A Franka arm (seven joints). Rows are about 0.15 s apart.
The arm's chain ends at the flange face. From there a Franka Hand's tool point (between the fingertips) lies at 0.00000 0.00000 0.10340 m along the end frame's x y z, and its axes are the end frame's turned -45 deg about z.
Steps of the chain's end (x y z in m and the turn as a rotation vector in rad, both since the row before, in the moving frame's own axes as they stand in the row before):
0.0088 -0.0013 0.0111 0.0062 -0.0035 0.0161
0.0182 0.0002 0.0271 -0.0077 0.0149 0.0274
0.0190 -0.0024 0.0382 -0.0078 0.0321 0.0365
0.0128 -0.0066 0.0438 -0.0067 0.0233 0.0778
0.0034 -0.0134 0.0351 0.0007 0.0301 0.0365
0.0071 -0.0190 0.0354 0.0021 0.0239 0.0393
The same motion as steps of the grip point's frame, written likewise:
0.0073 0.0046 0.0111 0.0069 0.0019 0.0161
0.0132 0.0147 0.0271 -0.0160 0.0051 0.0274
0.0169 0.0147 0.0381 -0.0282 0.0172 0.0365
0.0148 0.0066 0.0438 -0.0212 0.0117 0.0778
0.0141 -0.0049 0.0351 -0.0208 0.0218 0.0365
0.0203 -0.0068 0.0354 -0.0154 0.0184 0.0393

